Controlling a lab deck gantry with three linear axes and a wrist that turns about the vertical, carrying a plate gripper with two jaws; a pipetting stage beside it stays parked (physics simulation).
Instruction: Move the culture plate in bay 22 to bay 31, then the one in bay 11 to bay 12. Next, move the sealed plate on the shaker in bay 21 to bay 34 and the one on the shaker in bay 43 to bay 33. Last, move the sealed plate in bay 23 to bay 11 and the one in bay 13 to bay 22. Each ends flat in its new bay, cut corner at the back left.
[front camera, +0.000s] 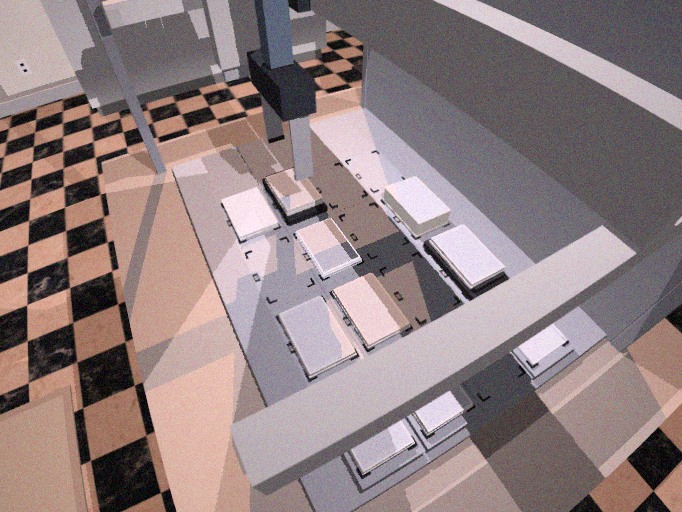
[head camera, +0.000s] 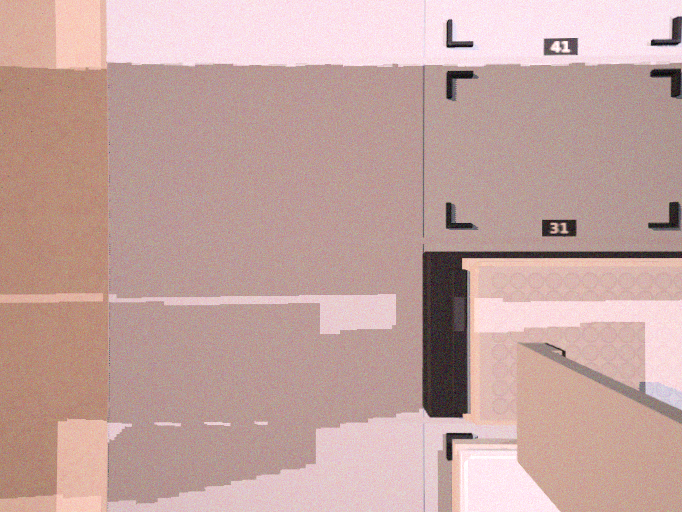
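Pixels of known places: gripper, fingertip midpoint: (front camera: 289, 157); robot's base, origin of the base link: (front camera: 222, 204).
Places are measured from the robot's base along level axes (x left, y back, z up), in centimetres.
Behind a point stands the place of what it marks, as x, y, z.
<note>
My gripper (front camera: 288, 157) @[15.0, -6.4, 11.5] is open and empty, raised above the shaker side of bay 21; one jaw (head camera: 594, 418) @[16.0, 1.3, 15.1] crosses the head view's lower right. The culture plate (front camera: 327, 246) @[14.6, -23.5, 1.4] lies in bay 22. Another culture plate (front camera: 250, 213) @[4.3, -7.5, 1.6] (head camera: 490, 487) @[6.7, -1.7, 1.7] lies in bay 11. A sealed plate (front camera: 289, 187) @[14.3, -6.2, 3.7] (head camera: 495, 286) @[17.9, -1.2, 3.7] sits on the black shaker (front camera: 302, 213) @[14.0, -13.2, 1.9] (head camera: 443, 352) @[14.1, 1.0, 1.9] in bay 21. A sealed plate (front camera: 467, 253) @[36.3, -39.4, 3.7] sits on the shaker in bay 43. Sealed plates lie in bay 23 (front camera: 370, 308) @[14.7, -39.6, 1.4] and bay 13 (front camera: 317, 335) @[4.3, -39.9, 1.4]. Bay 31 (head camera: 559, 148) @[25.8, -6.4, 0.0] holds no plate. Cut corners are too small to tell.
A tall white block (front camera: 417, 203) @[35.5, -24.1, 4.2] stands in bay 42. A wide grey beam (front camera: 440, 352) @[2.5, -62.3, 40.0] crosses the front view. Beyond it stand three white-topped items (front camera: 382, 445) @[4.2, -60.1, 2.9] (front camera: 439, 412) @[13.9, -60.3, 2.9] (front camera: 542, 344) @[36.0, -60.2, 2.3]. A high grey wall (front camera: 468, 154) @[49.9, -21.6, 10.3] runs along the deck's right side.
</note>
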